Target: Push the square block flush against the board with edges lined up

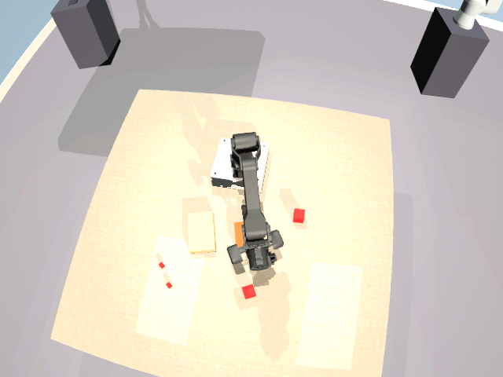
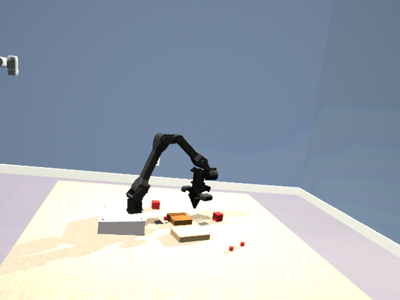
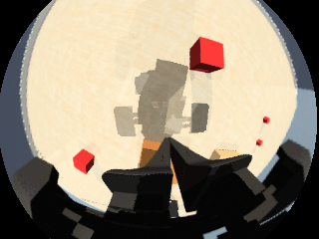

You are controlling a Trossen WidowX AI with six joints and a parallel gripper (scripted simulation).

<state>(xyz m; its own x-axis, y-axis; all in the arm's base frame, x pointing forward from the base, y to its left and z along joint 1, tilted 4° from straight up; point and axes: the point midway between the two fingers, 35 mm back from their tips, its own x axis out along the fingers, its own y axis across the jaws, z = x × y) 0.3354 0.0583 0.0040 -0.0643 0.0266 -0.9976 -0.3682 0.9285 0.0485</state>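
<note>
Now: gripper tip 90 mm past the square block, 30 mm to the left of it and 50 mm above it. Round my gripper tip: pale cream board 100 mm behind, 210 mm to the right, 50 mm below.
</note>
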